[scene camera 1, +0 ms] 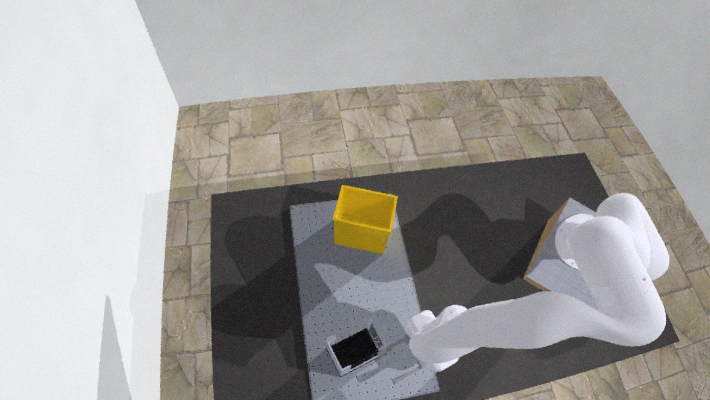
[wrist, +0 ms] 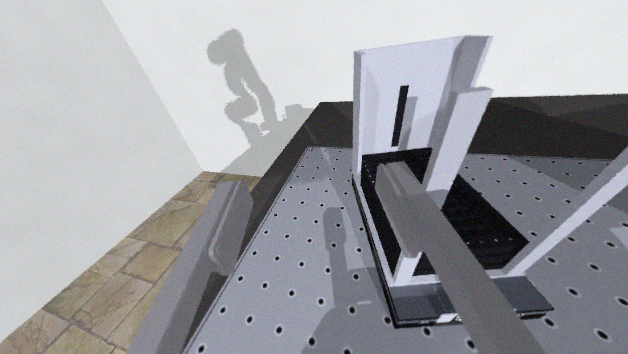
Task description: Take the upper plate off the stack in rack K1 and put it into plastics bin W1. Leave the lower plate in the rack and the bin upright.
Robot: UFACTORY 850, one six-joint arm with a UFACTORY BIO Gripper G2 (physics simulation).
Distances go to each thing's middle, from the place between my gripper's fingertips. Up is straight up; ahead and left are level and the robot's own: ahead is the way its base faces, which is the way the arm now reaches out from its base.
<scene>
The yellow plastics bin W1 (scene camera 1: pixel 363 219) is 30 mm behind my hand, 470 mm to the right of it and 10 mm below it.
</scene>
